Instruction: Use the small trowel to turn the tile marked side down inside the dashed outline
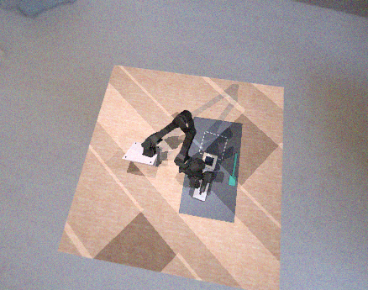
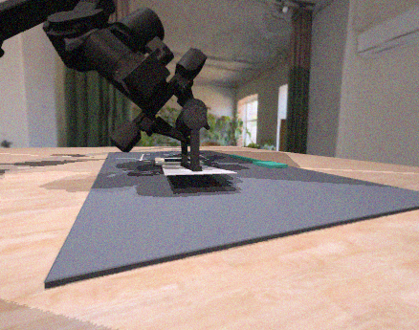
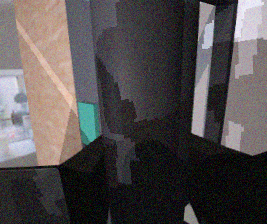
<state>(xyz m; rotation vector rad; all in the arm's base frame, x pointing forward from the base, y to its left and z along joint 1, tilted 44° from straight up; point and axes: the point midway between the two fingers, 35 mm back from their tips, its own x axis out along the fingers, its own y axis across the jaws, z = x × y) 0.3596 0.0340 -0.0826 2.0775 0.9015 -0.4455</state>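
The grey mat lies 10 cm to the left of my gripper tip and 8 cm below it. From my gripper tip the other things lie so: teal trowel 14 cm ahead, 10 cm to the left, 5 cm below; then square tile 12 cm to the left, 5 cm below, 3 cm behind.
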